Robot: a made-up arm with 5 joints. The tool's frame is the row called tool.
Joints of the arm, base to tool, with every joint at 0 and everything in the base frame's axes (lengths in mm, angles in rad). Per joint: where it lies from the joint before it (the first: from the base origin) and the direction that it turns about. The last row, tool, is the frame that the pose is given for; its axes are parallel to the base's.
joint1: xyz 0 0 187 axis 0 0 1
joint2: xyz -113 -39 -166 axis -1 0 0
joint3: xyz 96 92 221 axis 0 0 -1
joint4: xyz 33 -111 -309 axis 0 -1 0
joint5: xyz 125 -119 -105 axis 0 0 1
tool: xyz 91 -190 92
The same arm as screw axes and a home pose.
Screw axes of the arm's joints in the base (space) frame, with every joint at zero. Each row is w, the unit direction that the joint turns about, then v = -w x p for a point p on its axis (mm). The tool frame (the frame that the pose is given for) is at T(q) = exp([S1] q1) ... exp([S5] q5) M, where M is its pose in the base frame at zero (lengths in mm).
S1 = (0, 0, 1, 0, 0, 0)
S2 = (-1, 0, 0, 0, -21, -39)
S3 = (0, 0, -1, -53, -17, 0)
S4 = (0, -1, 0, -67, 0, -16)
S5 = (0, 0, 1, -177, -141, 0)
M: xyz 232 -367 -80 (mm) rpy 0 0 0 (rad, as in URDF)

